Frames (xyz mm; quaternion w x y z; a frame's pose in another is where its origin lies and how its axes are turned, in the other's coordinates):
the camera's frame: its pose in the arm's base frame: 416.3 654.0 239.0 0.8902 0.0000 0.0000 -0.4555
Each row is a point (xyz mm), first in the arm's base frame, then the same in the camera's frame.
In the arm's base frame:
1: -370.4 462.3 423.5
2: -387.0 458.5 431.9
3: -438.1 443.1 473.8
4: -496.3 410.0 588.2
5: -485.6 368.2 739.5
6: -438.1 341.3 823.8
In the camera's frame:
1: -304.8 -750.2 184.5
2: -311.4 -765.9 192.9
3: -328.8 -816.3 234.8
4: -336.0 -882.9 349.2
5: -295.8 -898.7 500.5
6: -246.2 -875.9 584.8

